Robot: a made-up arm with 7 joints.
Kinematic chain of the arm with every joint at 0, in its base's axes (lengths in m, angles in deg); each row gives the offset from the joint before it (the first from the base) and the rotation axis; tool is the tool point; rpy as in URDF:
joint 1: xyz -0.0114 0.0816 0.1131 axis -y
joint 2: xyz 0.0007 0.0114 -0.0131 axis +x
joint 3: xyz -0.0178 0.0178 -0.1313 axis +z
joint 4: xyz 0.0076 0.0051 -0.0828 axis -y
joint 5: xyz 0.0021 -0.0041 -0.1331 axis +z
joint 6: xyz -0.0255 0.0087 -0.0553 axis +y
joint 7: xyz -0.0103 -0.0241 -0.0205 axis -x
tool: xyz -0.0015 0.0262 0.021 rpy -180 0 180
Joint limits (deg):
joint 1: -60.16..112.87
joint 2: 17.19..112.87
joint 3: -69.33..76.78
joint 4: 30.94..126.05
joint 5: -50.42..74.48
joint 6: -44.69..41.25
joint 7: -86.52..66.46
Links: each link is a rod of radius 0.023 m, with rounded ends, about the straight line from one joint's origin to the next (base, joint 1, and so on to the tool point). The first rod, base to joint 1, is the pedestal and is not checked.
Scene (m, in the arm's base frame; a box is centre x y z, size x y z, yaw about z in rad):
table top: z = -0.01
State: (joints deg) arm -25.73 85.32 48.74 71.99 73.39 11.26 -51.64
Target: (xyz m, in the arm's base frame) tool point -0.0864 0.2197 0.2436
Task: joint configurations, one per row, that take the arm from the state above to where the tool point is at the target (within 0.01 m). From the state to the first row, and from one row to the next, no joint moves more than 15 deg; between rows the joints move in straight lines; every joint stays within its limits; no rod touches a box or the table.
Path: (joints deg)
1: -13.16 85.79 53.41 79.84 73.57 13.06 -52.13
2: -0.59 86.25 58.09 87.68 73.75 14.86 -52.61
3: 11.98 86.72 62.76 95.53 73.94 16.66 -53.10
4: 24.55 87.19 67.43 103.37 74.12 18.46 -53.59
5: 37.11 87.65 72.11 111.22 74.30 20.26 -54.08
6: 49.68 88.12 76.78 119.06 74.48 22.06 -54.56

